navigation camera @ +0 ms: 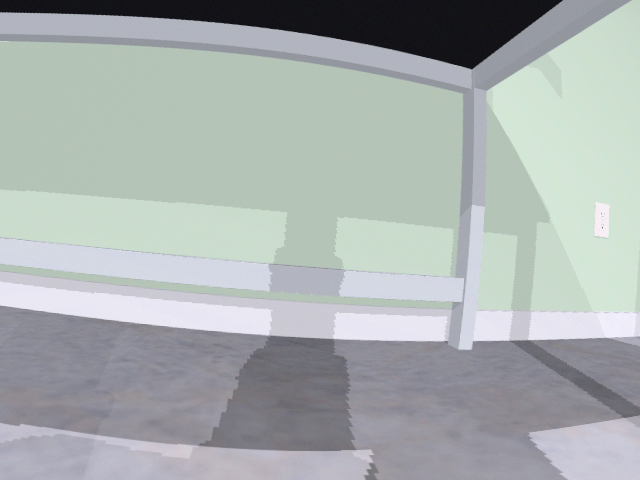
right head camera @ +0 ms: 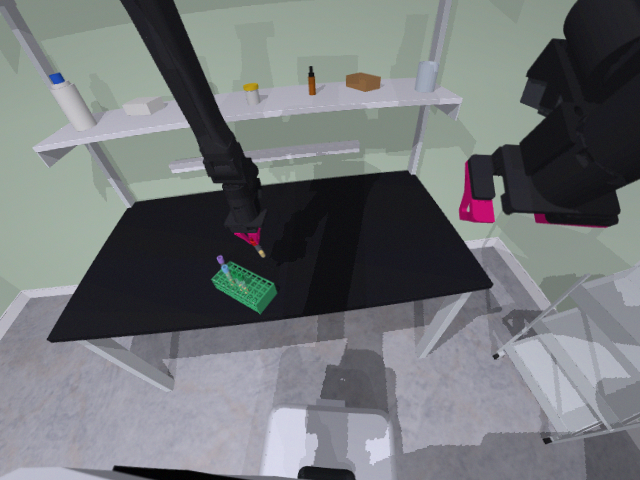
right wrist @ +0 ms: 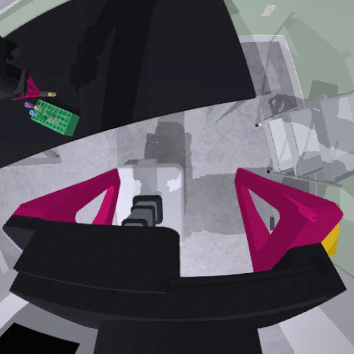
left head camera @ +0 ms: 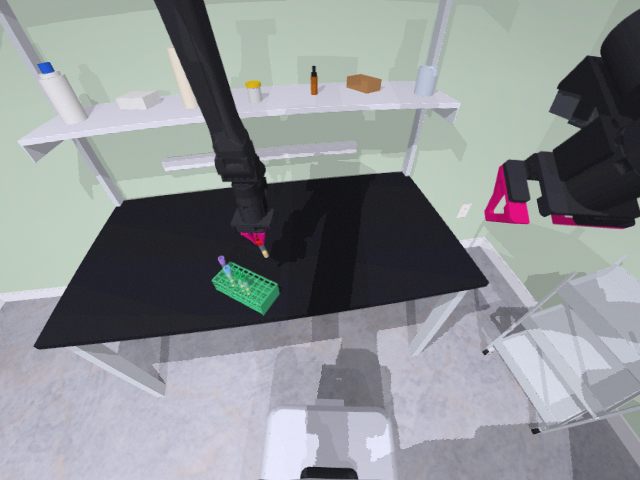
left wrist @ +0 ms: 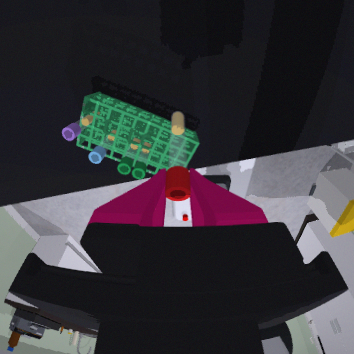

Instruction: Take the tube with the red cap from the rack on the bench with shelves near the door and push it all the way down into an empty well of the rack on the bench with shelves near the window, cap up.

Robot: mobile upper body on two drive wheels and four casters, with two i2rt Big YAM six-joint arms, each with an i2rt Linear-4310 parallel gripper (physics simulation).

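Places are measured from the left arm's base along level axes (x left, y up, z ahead), in centimetres.
Where they show: left gripper, between the fingertips: (right head camera: 254,242) (right wrist: 36,93) (left head camera: 259,242) (left wrist: 177,174); right gripper, between the fingertips: (right head camera: 498,216) (right wrist: 176,174) (left head camera: 520,217).
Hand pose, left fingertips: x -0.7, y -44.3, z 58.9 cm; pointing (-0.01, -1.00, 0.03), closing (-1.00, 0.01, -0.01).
Each offset is from my left fingertips to the centre of the thing. "spot": to the spot under its first point. Level surfaces: height alone.
My left gripper (left head camera: 258,239) (right head camera: 253,240) (left wrist: 177,174) (right wrist: 36,93) is shut on the red-capped tube {dy -3.6, dx -0.1, dz +1.0 cm} (left head camera: 265,253) (right head camera: 262,253) (left wrist: 178,184) (right wrist: 51,94), red cap at the fingers, amber tip pointing down and away. In the head views the tube shows above the bench {dy -20.5 cm} (left head camera: 403,248) (right head camera: 413,248), just behind the green rack {spot: dy -18.0, dx -1.9, dz -7.4 cm} (left head camera: 271,299) (right head camera: 267,300) (right wrist: 72,125), clear of it. The rack holds tubes with a purple cap (left head camera: 221,259) (left wrist: 70,132), a blue cap (left head camera: 226,269) (left wrist: 96,156) and two green caps. My right gripper (left head camera: 540,219) (right head camera: 516,219) (right wrist: 176,174) is open and empty, off to the right.
A wall shelf {dy +25.2 cm} (left head camera: 289,105) behind the bench carries bottles, a yellow-lidded jar {spot: dy +28.3, dx +6.2, dz +41.0 cm} (left head camera: 253,93) and a brown box {spot: dy +28.3, dx -31.3, dz +54.3 cm} (left head camera: 363,83). The left arm reaches down in front of it. A pale cart stands on the floor at the lower right. A bench leg {spot: dy -67.2, dx -57.6, dz +66.8 cm} (navigation camera: 471,232) shows in the navigation view.
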